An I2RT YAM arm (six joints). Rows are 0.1 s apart.
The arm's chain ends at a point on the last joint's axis. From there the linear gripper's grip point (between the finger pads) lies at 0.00 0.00 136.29 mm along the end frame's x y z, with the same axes.
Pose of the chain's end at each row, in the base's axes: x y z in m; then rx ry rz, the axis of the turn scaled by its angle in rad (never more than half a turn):
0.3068 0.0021 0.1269 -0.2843 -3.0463 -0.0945
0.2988 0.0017 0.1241 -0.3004 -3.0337 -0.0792
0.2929 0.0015 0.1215 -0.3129 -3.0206 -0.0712
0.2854 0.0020 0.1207 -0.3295 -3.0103 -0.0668
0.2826 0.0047 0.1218 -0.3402 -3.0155 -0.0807
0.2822 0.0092 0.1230 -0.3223 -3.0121 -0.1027
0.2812 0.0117 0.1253 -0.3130 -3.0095 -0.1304
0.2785 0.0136 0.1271 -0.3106 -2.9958 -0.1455
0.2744 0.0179 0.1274 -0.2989 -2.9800 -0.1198
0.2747 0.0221 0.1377 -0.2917 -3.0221 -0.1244
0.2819 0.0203 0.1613 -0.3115 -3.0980 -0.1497
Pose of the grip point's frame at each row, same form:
0.2967 0.0115 -0.0087 -0.2843 -3.0463 -0.0945
0.2870 0.0100 -0.0114 -0.3004 -3.0337 -0.0792
0.2795 0.0093 -0.0139 -0.3129 -3.0206 -0.0712
0.2708 0.0096 -0.0146 -0.3295 -3.0103 -0.0668
0.2691 0.0135 -0.0135 -0.3402 -3.0155 -0.0807
0.2682 0.0199 -0.0121 -0.3223 -3.0121 -0.1027
0.2671 0.0249 -0.0096 -0.3130 -3.0095 -0.1304
0.2628 0.0284 -0.0075 -0.3106 -2.9958 -0.1455
0.2560 0.0306 -0.0070 -0.2989 -2.9800 -0.1198
0.2618 0.0345 0.0026 -0.2917 -3.0221 -0.1244
0.2799 0.0336 0.0257 -0.3115 -3.0980 -0.1497

